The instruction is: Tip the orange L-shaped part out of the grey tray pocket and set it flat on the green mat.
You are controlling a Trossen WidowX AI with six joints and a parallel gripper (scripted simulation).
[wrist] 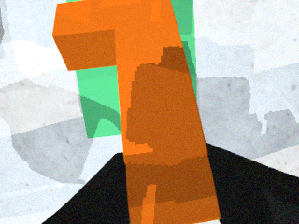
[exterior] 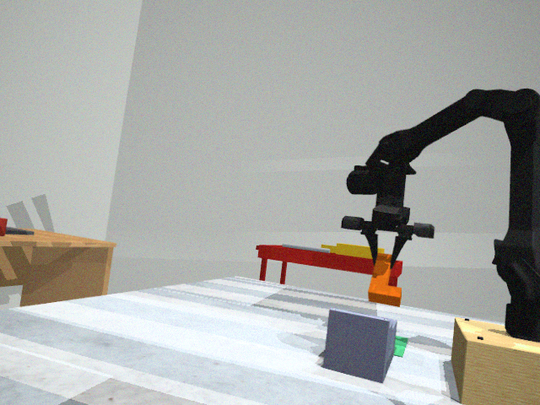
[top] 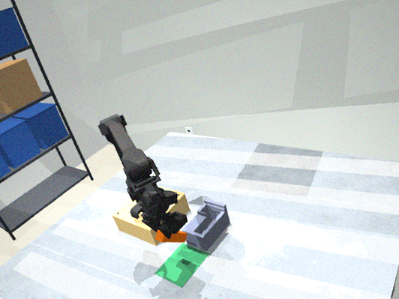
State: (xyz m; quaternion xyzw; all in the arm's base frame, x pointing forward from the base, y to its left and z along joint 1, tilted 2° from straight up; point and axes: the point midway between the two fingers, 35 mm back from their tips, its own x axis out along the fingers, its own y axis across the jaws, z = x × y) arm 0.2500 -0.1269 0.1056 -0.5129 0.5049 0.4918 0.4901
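The green mat lies 2 cm to the left of my gripper tip and 16 cm below it. Round my gripper tip: grey tray 18 cm to the left, 16 cm below; then orange L-shaped part 2 cm behind, 3 cm to the left, 3 cm below.
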